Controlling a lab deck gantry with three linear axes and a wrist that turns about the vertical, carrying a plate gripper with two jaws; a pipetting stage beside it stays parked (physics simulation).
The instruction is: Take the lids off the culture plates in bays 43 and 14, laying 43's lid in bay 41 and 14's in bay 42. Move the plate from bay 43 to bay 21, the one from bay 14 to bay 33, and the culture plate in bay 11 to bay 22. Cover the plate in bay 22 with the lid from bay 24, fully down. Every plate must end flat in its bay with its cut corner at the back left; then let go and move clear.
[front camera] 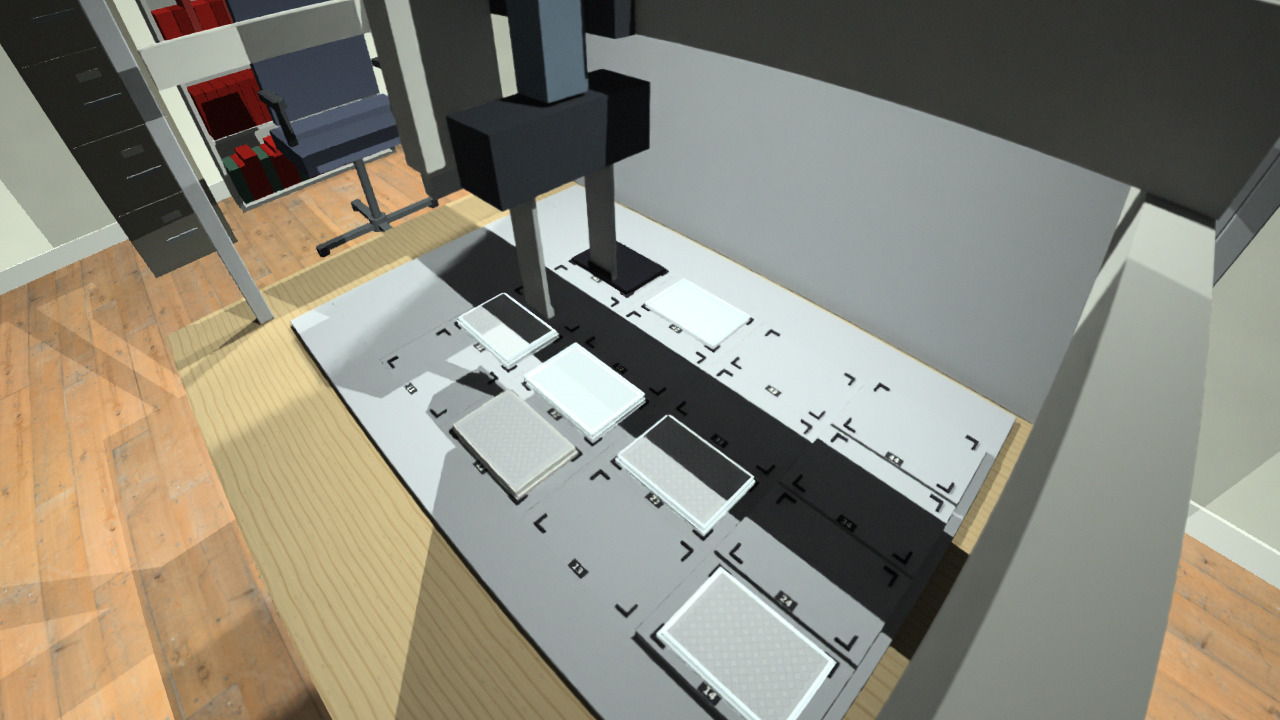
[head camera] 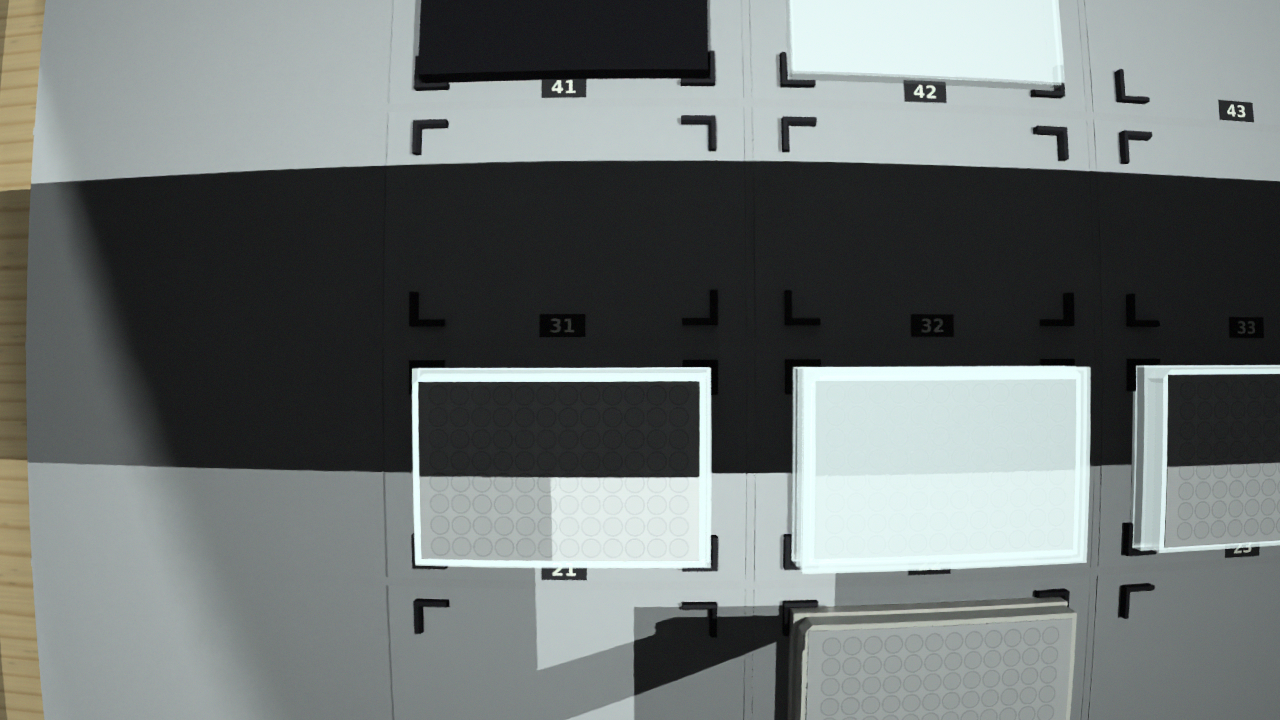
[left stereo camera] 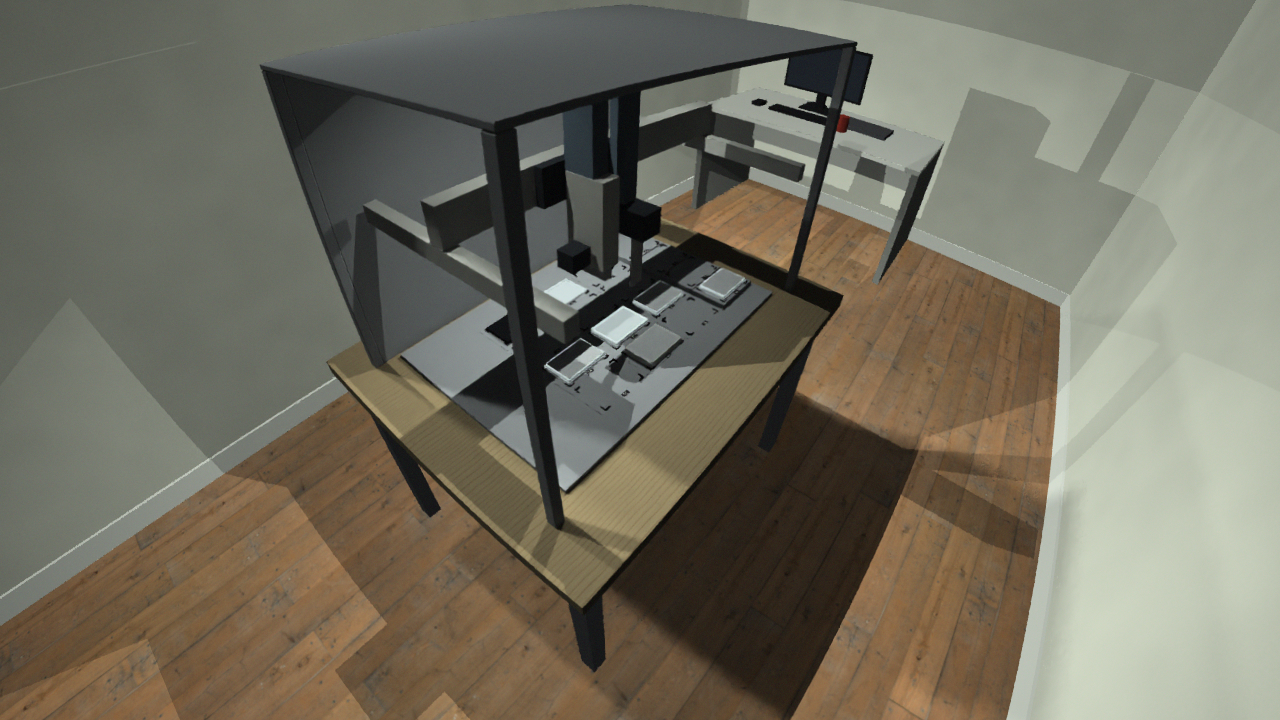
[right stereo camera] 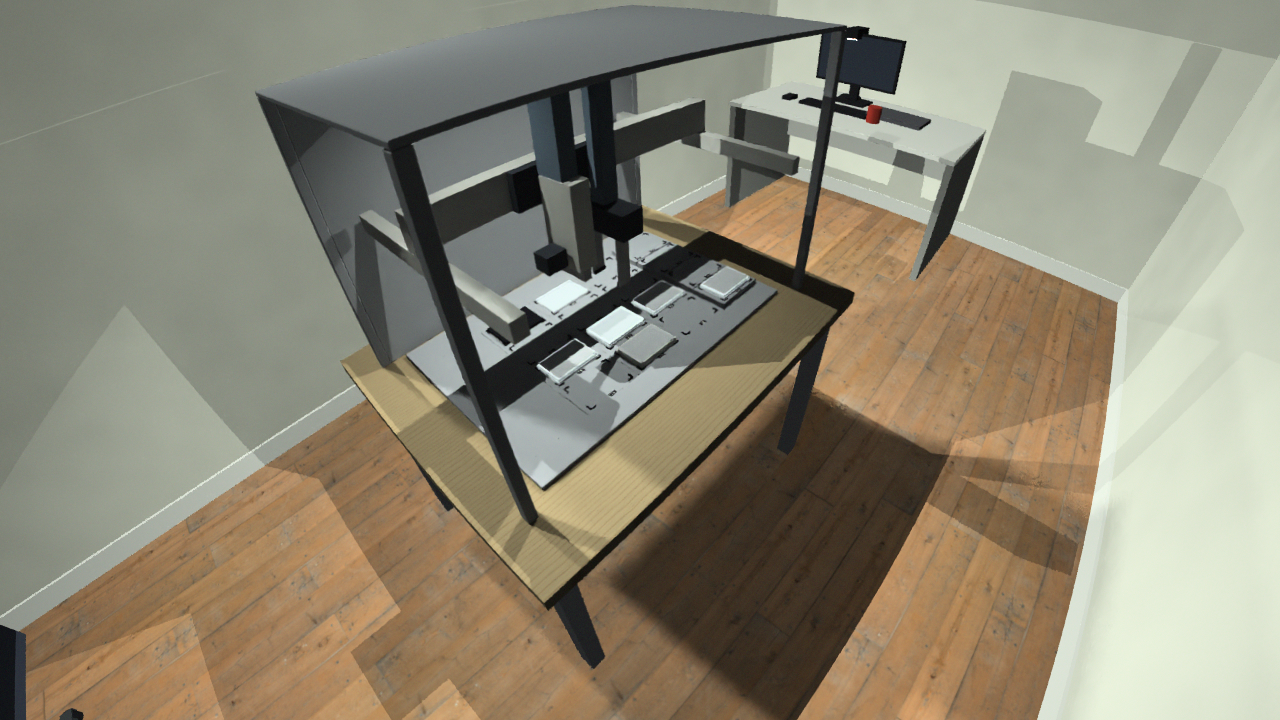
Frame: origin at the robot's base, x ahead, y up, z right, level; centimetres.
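Seen in the pictures: gripper, fingertip midpoint: (front camera: 572, 290) (left stereo camera: 620, 276) (right stereo camera: 611, 277); robot's base, link origin: (front camera: 390, 362) (left stereo camera: 605, 409) (right stereo camera: 591, 408).
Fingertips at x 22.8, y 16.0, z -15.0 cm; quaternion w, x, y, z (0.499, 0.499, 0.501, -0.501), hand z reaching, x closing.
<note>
Pixels of each thing's middle, then the offset from my fingertips to it.
- uncovered plate, body centre: (head camera: 560, 468) (front camera: 506, 327) (left stereo camera: 575, 360) (right stereo camera: 567, 360) dy -15.3, dx -16.4, dz +0.0 cm
- flat black lid, body centre: (front camera: 618, 264) (left stereo camera: 515, 323) (right stereo camera: 515, 324) dy -15.6, dx -16.4, dz -21.4 cm
- white lid, body centre: (front camera: 697, 311) (left stereo camera: 560, 294) (right stereo camera: 562, 296) dy -15.6, dx +0.0, dz -21.4 cm
- grey-beige plate, body centre: (head camera: 932, 701) (front camera: 513, 439) (right stereo camera: 646, 344) (left stereo camera: 653, 344) dy -15.3, dx +0.0, dz +10.7 cm
My gripper (front camera: 577, 291) is open and empty, its jaws apart above the deck's left half; the jaws do not show in the head view. A clear plate (front camera: 586, 390) (head camera: 939, 510) in bay 22 has a pale lid over it; whether it is fully down is hard to tell. An uncovered plate (front camera: 507, 328) (head camera: 562, 465) lies in bay 21. A plate with its wells showing (front camera: 747, 640) (left stereo camera: 723, 283) lies in bay 14. A flat black lid (front camera: 637, 265) (head camera: 563, 35) lies in bay 41, a white lid (front camera: 698, 310) (head camera: 924, 35) in bay 42. Cut corners are mostly unclear.
A grey-beige plate (front camera: 516, 441) (head camera: 939, 671) lies in bay 12, below bay 22. Another clear plate (front camera: 686, 471) (head camera: 1226, 501) lies in bay 23, right of bay 22. Bays 11, 24 and 33 hold no plate. A grey back panel (front camera: 832, 214) stands behind the deck.
</note>
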